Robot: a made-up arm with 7 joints. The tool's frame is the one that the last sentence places.
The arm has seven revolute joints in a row. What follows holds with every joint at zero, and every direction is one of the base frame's. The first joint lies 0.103 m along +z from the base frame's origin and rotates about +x. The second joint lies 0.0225 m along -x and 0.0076 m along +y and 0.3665 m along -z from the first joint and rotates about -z. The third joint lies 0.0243 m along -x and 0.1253 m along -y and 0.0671 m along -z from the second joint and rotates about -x. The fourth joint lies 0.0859 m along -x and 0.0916 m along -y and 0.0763 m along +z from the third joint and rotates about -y. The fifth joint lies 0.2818 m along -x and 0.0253 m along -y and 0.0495 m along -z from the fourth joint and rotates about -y. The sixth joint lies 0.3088 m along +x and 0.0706 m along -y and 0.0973 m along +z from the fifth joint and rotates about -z. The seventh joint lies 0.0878 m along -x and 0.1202 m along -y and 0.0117 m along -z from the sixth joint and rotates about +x. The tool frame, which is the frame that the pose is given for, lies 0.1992 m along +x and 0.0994 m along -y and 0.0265 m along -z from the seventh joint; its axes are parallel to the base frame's.
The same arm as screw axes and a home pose.
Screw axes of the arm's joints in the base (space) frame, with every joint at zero. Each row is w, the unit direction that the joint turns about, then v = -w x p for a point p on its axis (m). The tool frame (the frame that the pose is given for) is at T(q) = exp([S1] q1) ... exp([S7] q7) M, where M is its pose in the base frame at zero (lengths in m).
S1 = (1, 0, 0, 0, 0.103, 0)
S2 = (0, 0, -1, -0.0076, -0.0225, 0)
S3 = (-1, 0, 0, 0, 0.3306, -0.1177)
S4 = (0, -1, 0, -0.2543, 0, 0.1327)
S5 = (0, -1, 0, -0.3038, 0, 0.4145)
S6 = (0, 0, -1, 0.3052, -0.1057, 0)
S7 = (1, 0, 0, 0, -0.2182, 0.4254)
M: xyz 0.0057 -0.5248 -0.2447 (m) quaternion w x y z 1 0 0 0

